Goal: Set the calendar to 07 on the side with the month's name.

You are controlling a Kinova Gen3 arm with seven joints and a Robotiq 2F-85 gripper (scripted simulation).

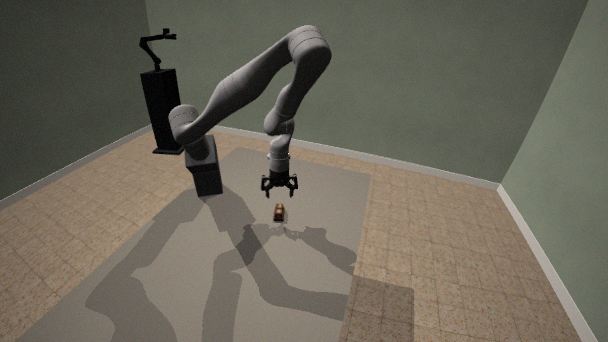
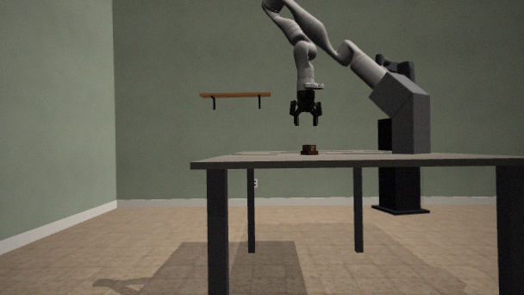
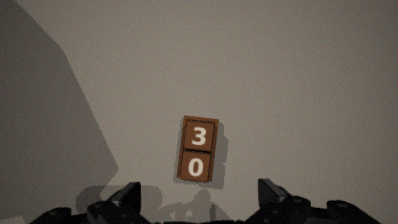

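Now: the calendar tray 12 cm below my hand, 2 cm to the left of it and 1 cm behind it.
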